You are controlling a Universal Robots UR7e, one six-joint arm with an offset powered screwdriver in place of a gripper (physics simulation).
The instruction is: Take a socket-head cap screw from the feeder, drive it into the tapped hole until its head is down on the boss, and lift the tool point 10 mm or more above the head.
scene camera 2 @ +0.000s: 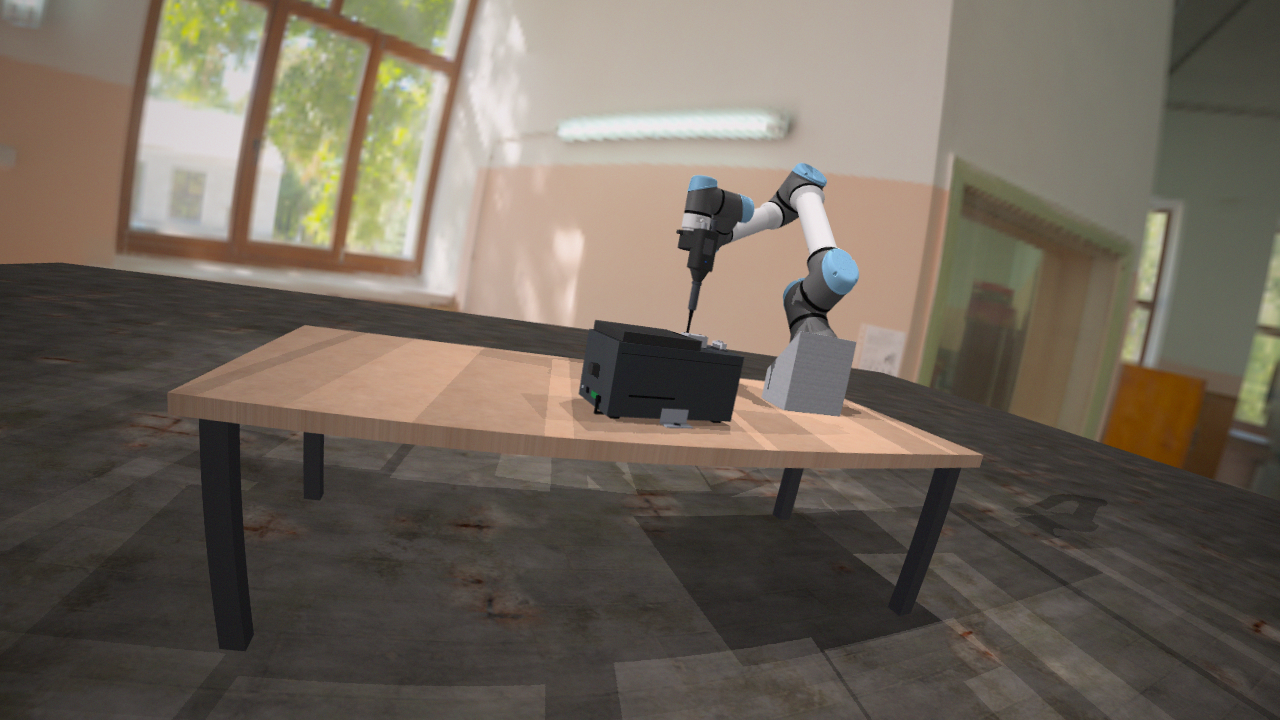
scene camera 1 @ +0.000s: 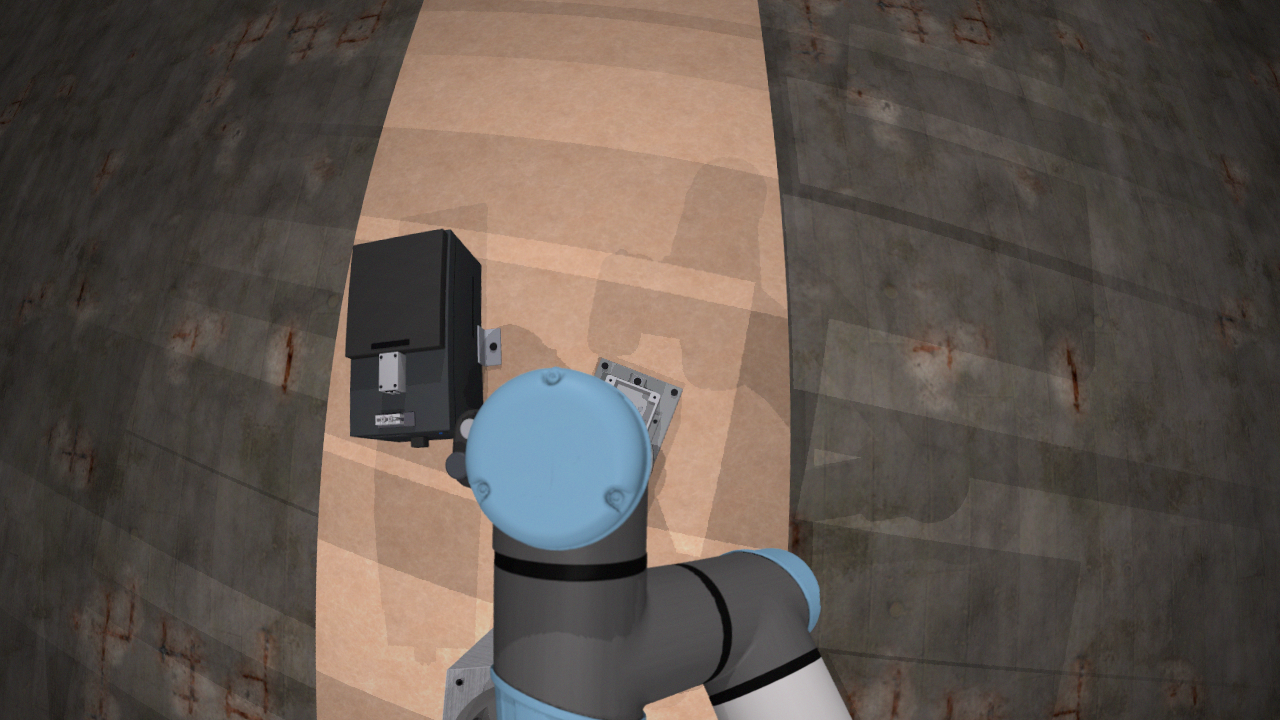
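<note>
The black screw feeder (scene camera 1: pixel 398 295) (scene camera 2: pixel 662 385) stands on the table, with a small silver block and a screw outlet on its lower part in scene camera 1. The grey plate (scene camera 1: pixel 619 369) with the framed metal workpiece (scene camera 1: pixel 633 390) lies right of it, partly covered by the blue wrist cap. My screwdriver (scene camera 2: pixel 689 328) points down, its thin bit reaching to just behind the feeder's top edge in scene camera 2. In scene camera 1 its bit is hidden under the wrist. The tapped hole, the boss and any screw at the bit cannot be made out.
The arm's wrist (scene camera 1: pixel 556 456) (scene camera 2: pixel 702 198) is above the table (scene camera 1: pixel 572 98) (scene camera 2: pixel 402 385). The grey robot base block (scene camera 1: pixel 465 682) (scene camera 2: pixel 810 380) stands at the bottom edge in scene camera 1. A small metal bracket (scene camera 1: pixel 490 346) (scene camera 2: pixel 674 416) sits beside the feeder.
</note>
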